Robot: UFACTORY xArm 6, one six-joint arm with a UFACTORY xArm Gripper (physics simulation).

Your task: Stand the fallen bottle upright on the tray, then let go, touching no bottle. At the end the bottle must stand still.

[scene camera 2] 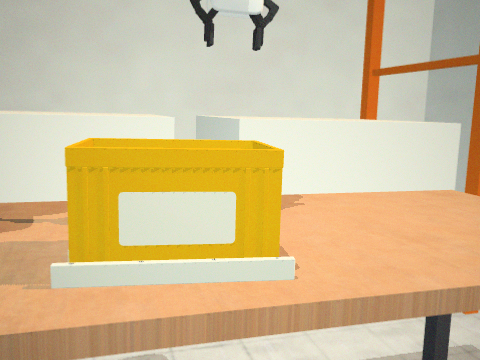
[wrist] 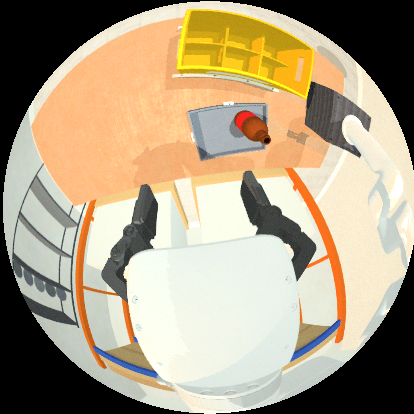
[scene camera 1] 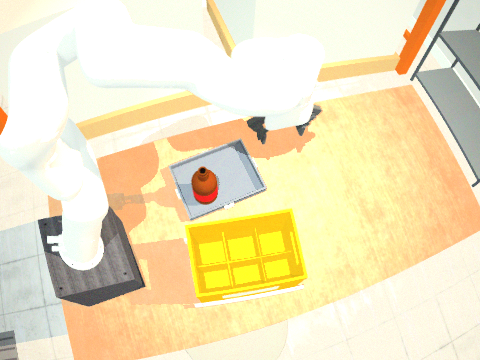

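Pixels of known places: gripper, between the fingertips: [scene camera 2: 233, 48] [wrist: 196, 186] [scene camera 1: 280, 135]; arm's base, origin of its link: [wrist: 352, 129] [scene camera 1: 81, 247].
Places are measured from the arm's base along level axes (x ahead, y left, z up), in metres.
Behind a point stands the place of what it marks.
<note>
A brown bottle with a red band [scene camera 1: 205, 186] @(x 0.361, y 0.137, z -0.069 m) [wrist: 253, 127] @(x 0.381, y 0.150, z -0.067 m) stands upright on the grey tray [scene camera 1: 234, 175] @(x 0.460, y 0.205, z -0.180 m) [wrist: 215, 131] @(x 0.454, y 0.216, z -0.180 m), towards the tray's end nearer the robot base. Its dark open mouth points up. My gripper [scene camera 1: 282, 137] @(x 0.543, y 0.125, z 0.157 m) [scene camera 2: 233, 47] @(x 0.543, y 0.125, z 0.157 m) [wrist: 196, 186] @(x 0.543, y 0.125, z 0.157 m) is open and empty. It hangs high, beyond the tray's far end from the base, well apart from the bottle. In scene camera 2 the bottle and tray do not show; the yellow crate covers that part of the table.
A yellow crate with several compartments [scene camera 1: 295, 245] @(x 0.551, y -0.089, z -0.029 m) [scene camera 2: 175, 159] @(x 0.414, y -0.175, z -0.024 m) [wrist: 306, 75] @(x 0.293, y -0.056, z -0.018 m) stands beside the tray. The dark robot base block [scene camera 1: 120, 250] @(x 0.101, y -0.010, z -0.044 m) [wrist: 327, 117] @(x 0.102, y 0.031, z -0.064 m) is at the other end of the table. A grey shelf unit [scene camera 1: 452, 92] and orange posts [scene camera 2: 371, 60] stand beyond the table.
</note>
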